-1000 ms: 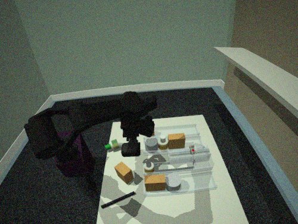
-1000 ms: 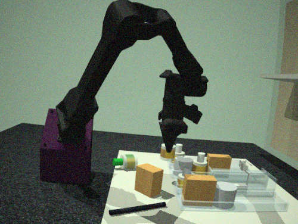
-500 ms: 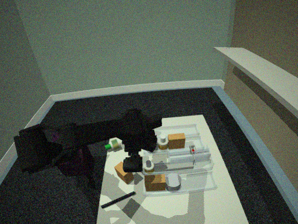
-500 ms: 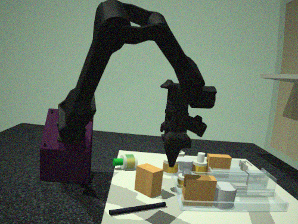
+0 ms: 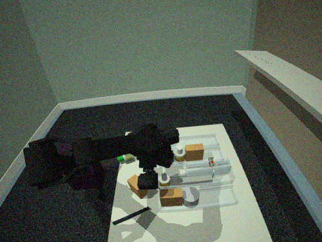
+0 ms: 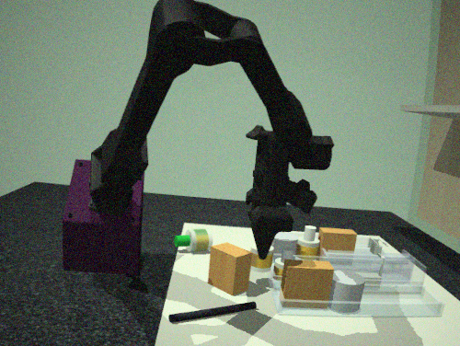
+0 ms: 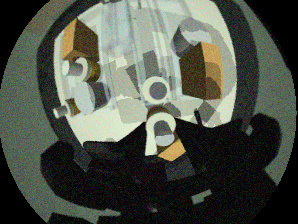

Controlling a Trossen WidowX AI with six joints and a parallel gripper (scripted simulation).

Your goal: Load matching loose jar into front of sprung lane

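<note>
Right now the orange box is 50 mm behind my gripper tip, 30 mm to the right of it and 20 mm below it. Also, from my gripper tip: red mark: 230 mm ahead, 50 mm to the left, 10 mm above; black rod: 70 mm behind, 140 mm to the right, 50 mm below.
</note>
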